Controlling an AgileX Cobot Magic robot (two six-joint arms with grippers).
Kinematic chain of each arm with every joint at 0, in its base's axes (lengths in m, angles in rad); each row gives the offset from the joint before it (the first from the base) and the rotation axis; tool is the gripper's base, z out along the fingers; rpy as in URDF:
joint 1: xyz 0 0 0.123 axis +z
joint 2: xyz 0 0 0 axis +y
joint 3: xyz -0.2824 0 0.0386 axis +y
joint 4: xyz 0.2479 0 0.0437 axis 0.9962 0 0.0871
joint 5: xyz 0 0 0 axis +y
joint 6: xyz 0.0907 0 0.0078 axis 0.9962 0 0.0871
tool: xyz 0 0 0 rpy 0 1.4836 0
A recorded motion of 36 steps. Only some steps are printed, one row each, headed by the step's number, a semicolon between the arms.
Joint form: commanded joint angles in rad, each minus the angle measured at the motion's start. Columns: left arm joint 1, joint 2, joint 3, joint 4, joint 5, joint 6; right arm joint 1, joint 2, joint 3, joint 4, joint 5, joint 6.
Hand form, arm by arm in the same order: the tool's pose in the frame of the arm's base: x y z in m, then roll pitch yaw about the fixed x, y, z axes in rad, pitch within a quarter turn. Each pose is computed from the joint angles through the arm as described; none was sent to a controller.
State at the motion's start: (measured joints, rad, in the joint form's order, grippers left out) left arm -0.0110 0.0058 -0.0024 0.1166 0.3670 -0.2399; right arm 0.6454 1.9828 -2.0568 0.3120 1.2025 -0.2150
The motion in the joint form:
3: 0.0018 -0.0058 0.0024 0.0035 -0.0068 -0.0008; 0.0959 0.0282 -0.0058 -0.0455 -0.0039 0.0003
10: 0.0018 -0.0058 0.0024 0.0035 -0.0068 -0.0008; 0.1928 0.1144 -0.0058 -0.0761 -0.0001 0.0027
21: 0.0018 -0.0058 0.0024 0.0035 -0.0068 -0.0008; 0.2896 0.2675 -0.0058 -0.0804 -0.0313 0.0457
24: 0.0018 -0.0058 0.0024 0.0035 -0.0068 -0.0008; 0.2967 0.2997 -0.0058 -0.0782 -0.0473 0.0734
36: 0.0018 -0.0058 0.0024 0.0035 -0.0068 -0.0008; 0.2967 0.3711 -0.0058 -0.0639 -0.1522 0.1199
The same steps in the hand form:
3: 0.0531 0.0034 0.1809 -2.7444 1.2769 -2.6939; 0.3128 0.3167 0.3420 2.9610 0.5480 -2.2687
10: 0.0531 0.0034 0.1809 -2.7444 1.2769 -2.6939; 0.2939 0.3564 0.3021 2.9805 0.4544 -2.1665
21: 0.0531 0.0034 0.1809 -2.7444 1.2769 -2.6939; 0.2732 0.4026 0.2303 2.9535 0.3244 -2.1264
24: 0.0531 0.0034 0.1809 -2.7444 1.2769 -2.6939; 0.2730 0.4082 0.2150 2.9418 0.3026 -2.1527
36: 0.0531 0.0034 0.1809 -2.7444 1.2769 -2.6939; 0.2815 0.4201 0.1824 2.9169 0.3233 -2.2306

